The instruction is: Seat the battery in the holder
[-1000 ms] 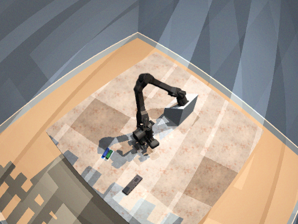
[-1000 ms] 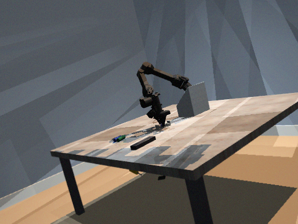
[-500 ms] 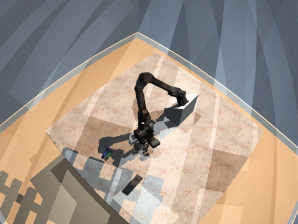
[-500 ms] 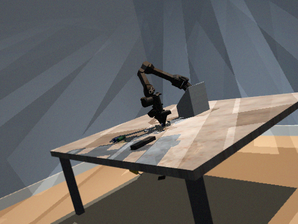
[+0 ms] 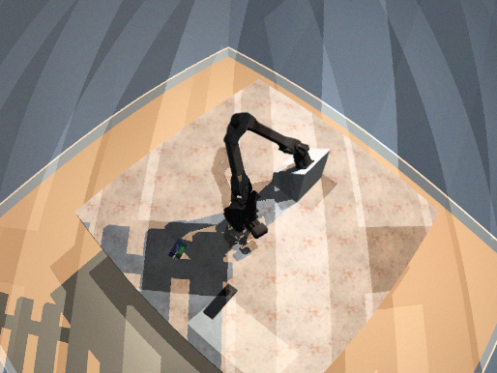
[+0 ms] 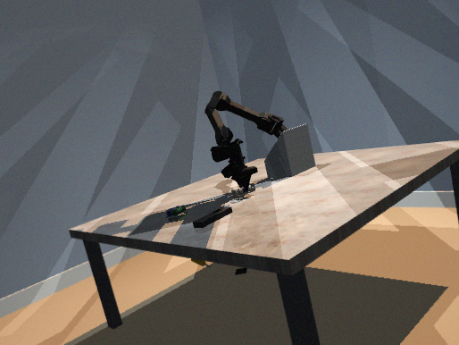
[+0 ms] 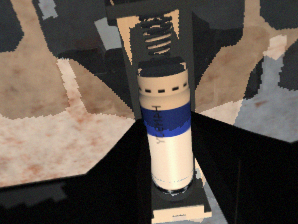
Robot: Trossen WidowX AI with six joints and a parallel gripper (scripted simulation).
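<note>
The battery is 1 cm above my gripper tip. Round my gripper tip: black bar: 32 cm ahead, 15 cm to the left, 1 cm above.
</note>
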